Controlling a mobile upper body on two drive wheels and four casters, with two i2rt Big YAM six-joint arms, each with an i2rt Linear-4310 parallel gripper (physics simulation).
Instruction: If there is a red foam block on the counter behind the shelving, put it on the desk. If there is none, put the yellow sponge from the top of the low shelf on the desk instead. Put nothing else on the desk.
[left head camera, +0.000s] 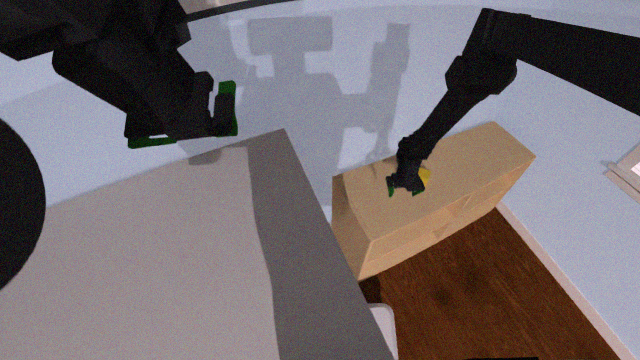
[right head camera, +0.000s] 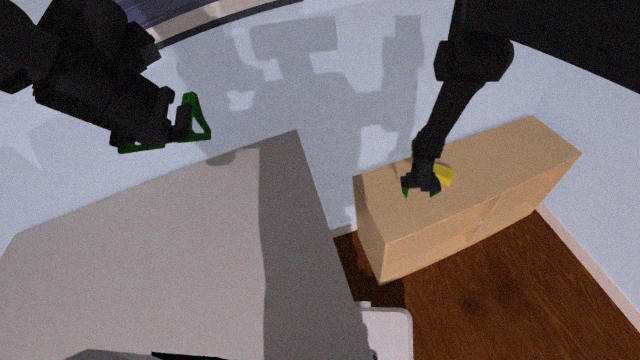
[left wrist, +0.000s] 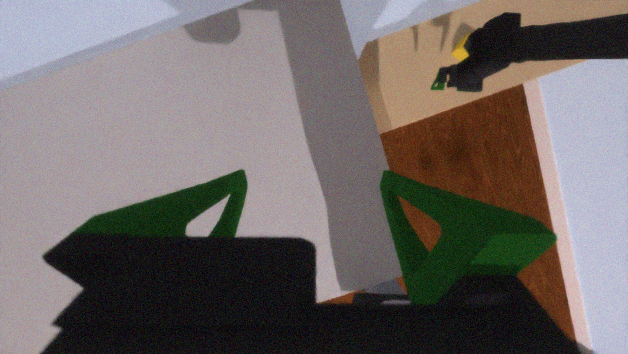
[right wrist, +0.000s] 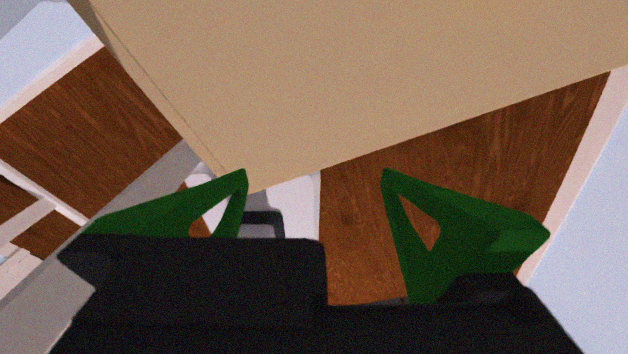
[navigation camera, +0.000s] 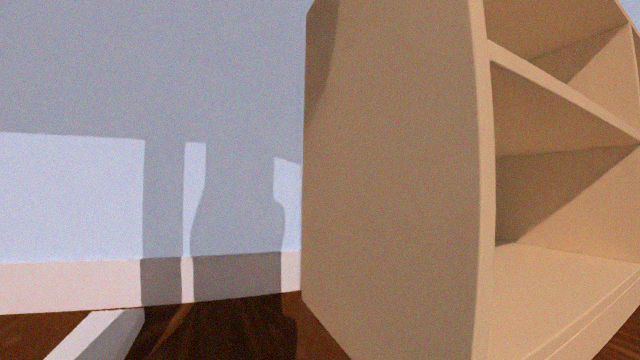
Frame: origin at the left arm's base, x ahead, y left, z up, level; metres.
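Where they show: left gripper, between the fingertips: (left head camera: 205, 134) (right head camera: 186, 139) (left wrist: 313, 177); right gripper, between the fingertips: (left head camera: 401, 195) (right head camera: 417, 196) (left wrist: 444, 88) (right wrist: 314, 176).
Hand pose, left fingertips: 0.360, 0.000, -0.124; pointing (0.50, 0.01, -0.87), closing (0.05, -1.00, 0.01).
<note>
After its pixels a point has its place, as x, y, z.
The yellow sponge (left head camera: 425, 176) @[0.804, -0.626, -0.759] (right head camera: 444, 175) @[0.809, -0.608, -0.758] (left wrist: 460, 50) @[0.826, -0.558, -0.768] lies on top of the low shelf (left head camera: 480, 150) @[1.029, -1.056, -0.804] (right head camera: 510, 155) @[0.972, -1.013, -0.804] (left wrist: 415, 97) @[0.650, -0.419, -0.804] (right wrist: 350, 75) @[0.687, -0.495, -0.804] (navigation camera: 390, 175) @[0.602, -0.298, -1.172], partly hidden by my right gripper. My right gripper (left head camera: 404, 193) @[0.646, -0.456, -0.684] (right head camera: 419, 194) @[0.646, -0.456, -0.684] (right wrist: 314, 176) @[0.646, -0.456, -0.684] is open and empty above the shelf top, beside the sponge in the head views. The sponge does not show in the right wrist view. My left gripper (left head camera: 182, 141) (right head camera: 165, 144) (left wrist: 313, 177) @[0.360, 0.000, -0.124] is open and empty over the edge area of the desk (left head camera: 150, 250) @[0.315, 0.309, -0.464] (right head camera: 140, 250) @[0.278, 0.407, -0.464] (left wrist: 150, 125) @[0.429, 0.397, -0.464]. No red foam block or counter shows in these views.
A wooden floor (left head camera: 465, 280) @[0.475, -1.053, -1.414] (right head camera: 500, 285) @[0.497, -1.078, -1.414] (left wrist: 450, 150) @[0.489, -1.046, -1.414] (right wrist: 360, 225) @[-0.293, -0.771, -1.414] lies in front of the shelf. A white rounded piece (left head camera: 384, 325) @[0.226, -0.429, -1.147] (right head camera: 390, 330) @[0.230, -0.381, -1.147] is beside the desk edge. A pale wall stands behind desk and shelf. A white bar (navigation camera: 95, 335) lies low at the left of the navigation view.
</note>
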